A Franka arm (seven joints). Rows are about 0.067 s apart.
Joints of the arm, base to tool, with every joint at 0 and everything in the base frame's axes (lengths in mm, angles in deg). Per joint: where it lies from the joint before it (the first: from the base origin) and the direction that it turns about. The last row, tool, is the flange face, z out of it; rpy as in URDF.
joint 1: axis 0 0 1 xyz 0 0 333
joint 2: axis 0 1 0 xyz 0 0 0
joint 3: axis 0 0 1 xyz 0 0 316
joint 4: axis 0 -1 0 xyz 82.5 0 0
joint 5: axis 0 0 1 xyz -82.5 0 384
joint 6: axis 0 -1 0 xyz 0 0 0
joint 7: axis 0 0 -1 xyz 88 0 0
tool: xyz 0 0 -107 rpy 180 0 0
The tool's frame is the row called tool.
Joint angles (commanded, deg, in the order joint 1, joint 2, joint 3, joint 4, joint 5, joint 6, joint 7), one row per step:
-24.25, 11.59, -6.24, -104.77, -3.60, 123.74, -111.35
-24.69, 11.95, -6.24, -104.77, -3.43, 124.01, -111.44
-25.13, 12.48, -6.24, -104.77, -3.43, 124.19, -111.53
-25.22, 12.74, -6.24, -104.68, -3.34, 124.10, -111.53
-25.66, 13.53, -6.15, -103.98, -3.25, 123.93, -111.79
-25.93, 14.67, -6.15, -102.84, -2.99, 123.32, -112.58
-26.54, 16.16, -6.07, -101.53, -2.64, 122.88, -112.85
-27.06, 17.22, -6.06, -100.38, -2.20, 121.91, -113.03
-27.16, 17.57, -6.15, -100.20, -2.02, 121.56, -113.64
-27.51, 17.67, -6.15, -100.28, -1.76, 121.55, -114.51
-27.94, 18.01, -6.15, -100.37, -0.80, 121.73, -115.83
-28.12, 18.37, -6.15, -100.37, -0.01, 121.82, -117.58
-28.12, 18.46, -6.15, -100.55, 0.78, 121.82, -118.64
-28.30, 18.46, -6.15, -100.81, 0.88, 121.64, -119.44
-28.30, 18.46, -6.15, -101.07, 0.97, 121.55, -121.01
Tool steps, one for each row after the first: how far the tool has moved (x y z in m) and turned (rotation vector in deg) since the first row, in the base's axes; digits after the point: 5 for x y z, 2 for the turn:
-0.00141, -0.00449, -0.00345, 0.14, 0.02, -0.41
-0.00281, -0.00912, -0.00891, 0.27, 0.36, -0.74
-0.00277, -0.01017, -0.01115, 0.44, 0.56, -0.88
-0.00177, -0.01501, -0.01427, 0.57, 0.80, -1.01
0.00088, -0.01957, -0.01839, 0.92, 1.36, -0.63
0.00313, -0.02721, -0.02484, 1.38, 1.81, -1.05
0.00356, -0.03358, -0.02882, 2.07, 2.42, -1.62
0.00293, -0.03541, -0.03183, 2.39, 2.86, -1.29
0.00072, -0.03845, -0.03364, 2.65, 2.98, -0.90
-0.00121, -0.04205, -0.03794, 3.41, 2.85, -0.43
-0.00152, -0.04350, -0.04187, 4.03, 2.84, 0.78
-0.00168, -0.04270, -0.04437, 4.69, 2.75, 1.47
-0.00389, -0.04366, -0.04679, 4.98, 3.12, 2.02
-0.00485, -0.04301, -0.04906, 5.17, 3.49, 3.52

